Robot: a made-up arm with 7 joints.
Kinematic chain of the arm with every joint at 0, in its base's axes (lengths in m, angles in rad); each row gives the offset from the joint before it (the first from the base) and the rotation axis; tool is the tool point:
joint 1: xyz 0 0.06 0 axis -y
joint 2: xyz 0 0.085 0 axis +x
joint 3: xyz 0 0 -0.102 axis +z
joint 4: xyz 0 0 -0.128 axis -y
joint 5: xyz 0 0 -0.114 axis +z
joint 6: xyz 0 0 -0.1 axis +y
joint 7: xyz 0 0 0 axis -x
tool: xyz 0 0 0
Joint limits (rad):
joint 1: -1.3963..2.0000
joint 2: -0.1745..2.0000
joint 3: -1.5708..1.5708
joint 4: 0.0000..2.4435
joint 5: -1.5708..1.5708
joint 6: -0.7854..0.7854
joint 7: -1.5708..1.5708
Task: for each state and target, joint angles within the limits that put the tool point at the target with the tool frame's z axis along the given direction. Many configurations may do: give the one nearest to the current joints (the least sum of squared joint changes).
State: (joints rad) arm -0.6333 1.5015 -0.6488 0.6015 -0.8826 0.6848 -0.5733
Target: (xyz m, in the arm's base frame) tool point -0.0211 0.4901 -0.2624 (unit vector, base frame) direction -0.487 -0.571 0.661
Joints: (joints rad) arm -0.3123 1.0819 -0.8138 0.4246 -1.0261 0.2290 -0.3935
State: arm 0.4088 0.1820 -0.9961 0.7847 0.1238 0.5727 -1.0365
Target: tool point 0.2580 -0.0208 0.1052 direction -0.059 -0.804 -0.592
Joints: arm 1.2908 -0.1716 -0.6311 1.5055 -0.2456 0.5727 -1.5708
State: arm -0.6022 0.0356 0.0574 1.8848 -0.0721 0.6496 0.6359
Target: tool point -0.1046 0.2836 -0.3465 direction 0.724 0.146 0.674
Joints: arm -0.8176 0.4759 -0.1117 1.0200 -0.2755 0.7854 0.8293
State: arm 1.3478 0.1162 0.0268 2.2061 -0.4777 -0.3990 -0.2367
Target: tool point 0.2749 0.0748 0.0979 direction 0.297 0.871 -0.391
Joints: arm 1.2591 0.2153 -0.5870 1.6584 -0.6645 -0.7854 0.0584
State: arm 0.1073 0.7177 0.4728 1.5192 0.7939 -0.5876 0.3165
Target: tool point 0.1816 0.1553 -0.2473 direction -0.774 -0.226 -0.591
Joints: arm -0.1373 0.0645 -0.0183 1.6161 0.8407 -0.7331 0.2957
